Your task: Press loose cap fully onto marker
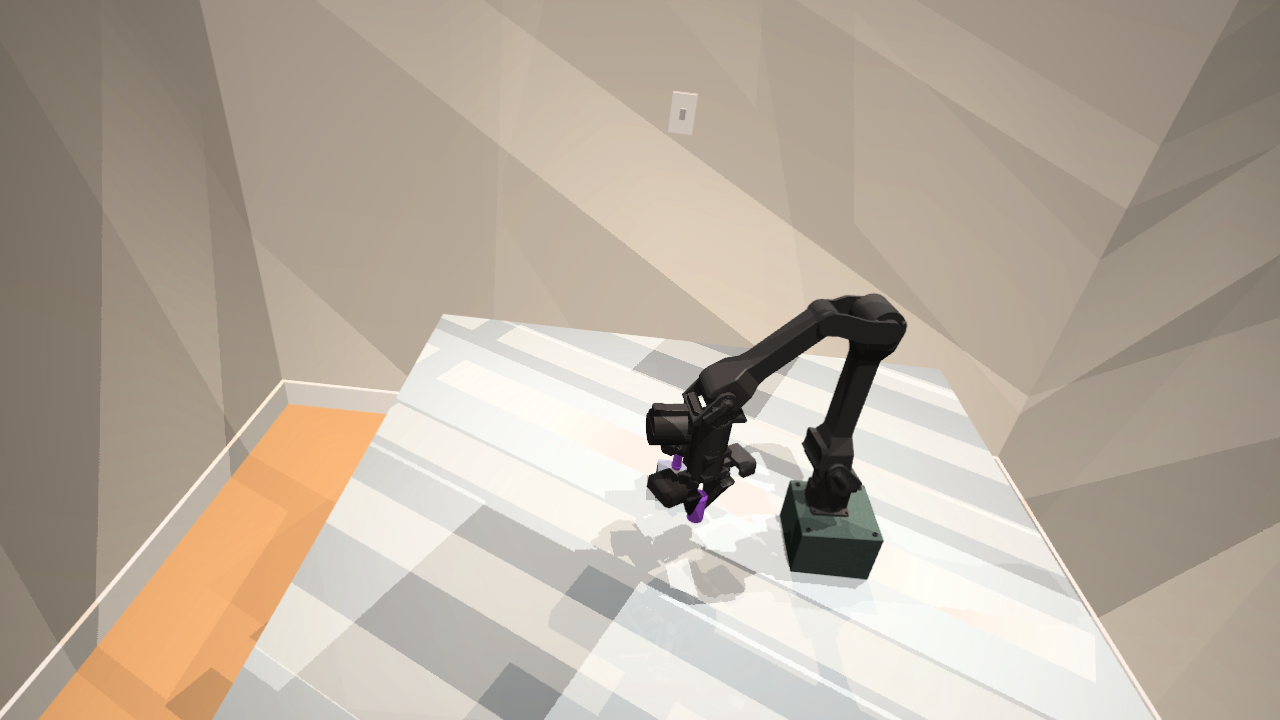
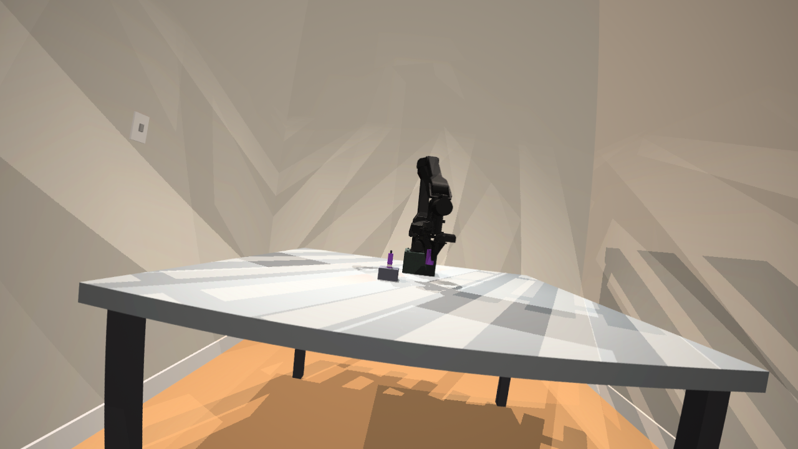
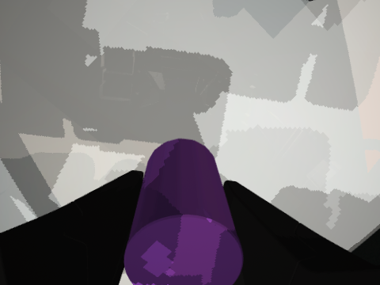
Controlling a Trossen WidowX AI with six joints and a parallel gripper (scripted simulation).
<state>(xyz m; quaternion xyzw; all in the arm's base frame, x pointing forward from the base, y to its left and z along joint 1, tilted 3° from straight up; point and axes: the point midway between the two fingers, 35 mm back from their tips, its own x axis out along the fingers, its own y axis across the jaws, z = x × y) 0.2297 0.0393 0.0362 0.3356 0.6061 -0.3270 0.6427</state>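
Now: the holder block 3 cm ahead of my gripper tip, 14 cm to the right of it and 6 cm below it. Also, from my gripper tip: purple cap (1 cm above).
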